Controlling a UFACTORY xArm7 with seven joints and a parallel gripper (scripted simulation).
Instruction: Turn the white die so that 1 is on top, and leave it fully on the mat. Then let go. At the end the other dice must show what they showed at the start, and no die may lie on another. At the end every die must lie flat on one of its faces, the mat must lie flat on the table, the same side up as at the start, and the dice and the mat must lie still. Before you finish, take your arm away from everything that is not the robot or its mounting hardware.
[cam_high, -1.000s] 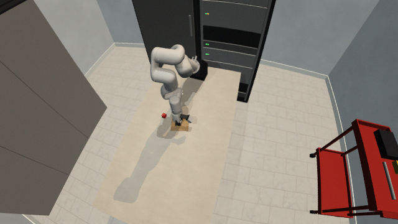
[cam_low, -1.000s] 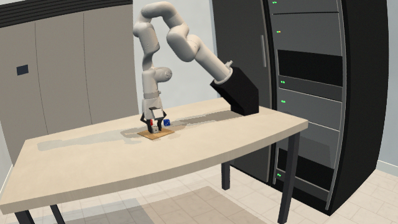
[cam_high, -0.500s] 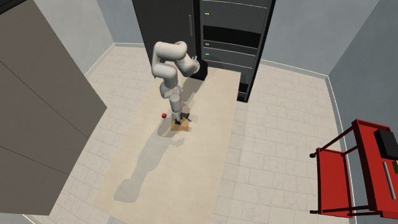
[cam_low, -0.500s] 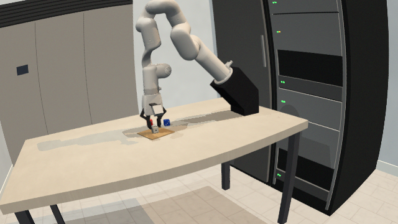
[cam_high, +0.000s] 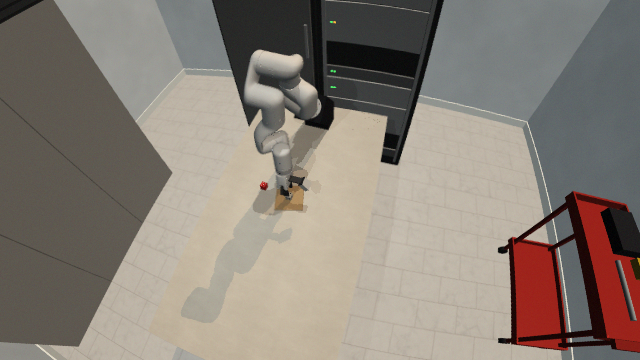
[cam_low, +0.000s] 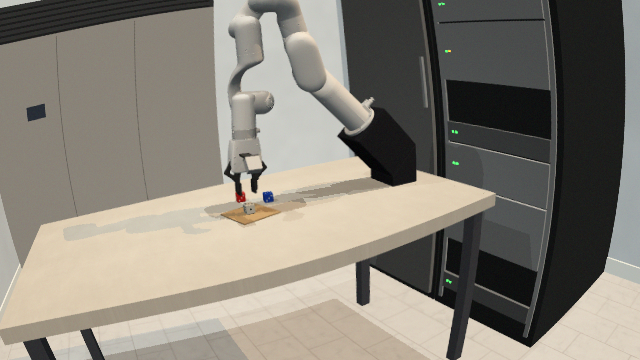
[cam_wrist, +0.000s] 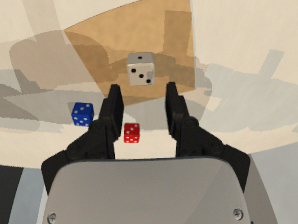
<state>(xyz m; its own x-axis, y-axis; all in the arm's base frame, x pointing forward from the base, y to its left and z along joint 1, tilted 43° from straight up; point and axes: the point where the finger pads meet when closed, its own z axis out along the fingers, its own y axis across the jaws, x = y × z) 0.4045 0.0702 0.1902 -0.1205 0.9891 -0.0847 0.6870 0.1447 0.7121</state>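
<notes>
Right now my hand is 70 mm above the white die. Also, from my hand: red die (150 mm to the right, 70 mm below); blue die (100 mm to the right, 90 mm behind, 70 mm below); brown mat (80 mm below).
</notes>
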